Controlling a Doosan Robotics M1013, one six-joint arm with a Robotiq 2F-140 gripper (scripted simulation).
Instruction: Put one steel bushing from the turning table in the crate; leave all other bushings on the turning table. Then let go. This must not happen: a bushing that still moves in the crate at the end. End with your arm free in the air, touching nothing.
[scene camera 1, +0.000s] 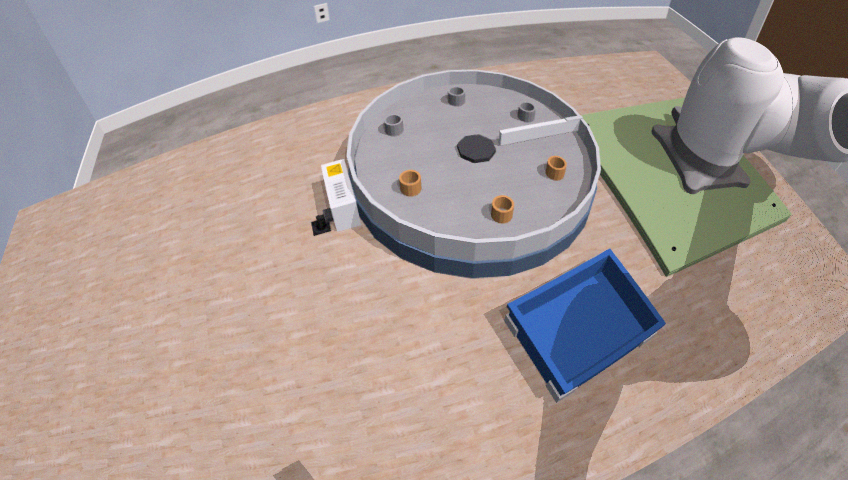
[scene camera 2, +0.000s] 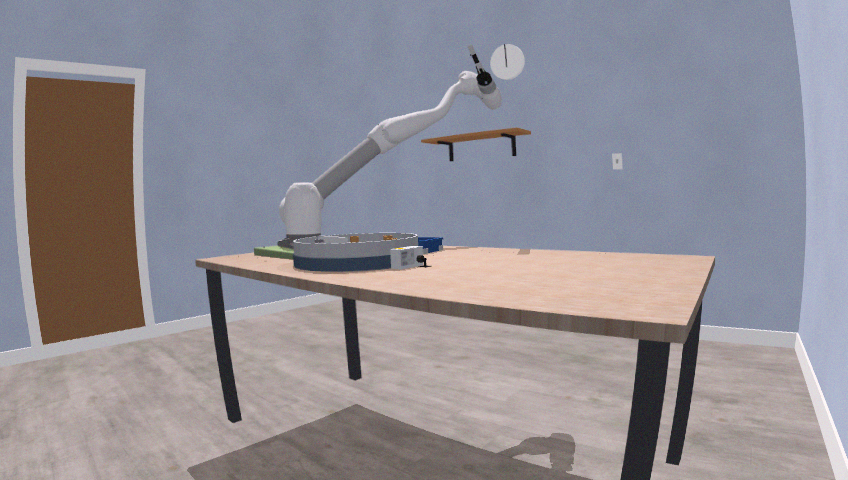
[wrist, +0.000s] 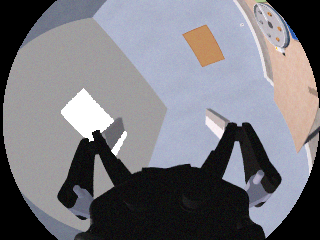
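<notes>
Blue crate (scene camera 1: 590, 313). Round grey turning table (scene camera 1: 461, 173). My gripper (wrist: 164, 120).
</notes>
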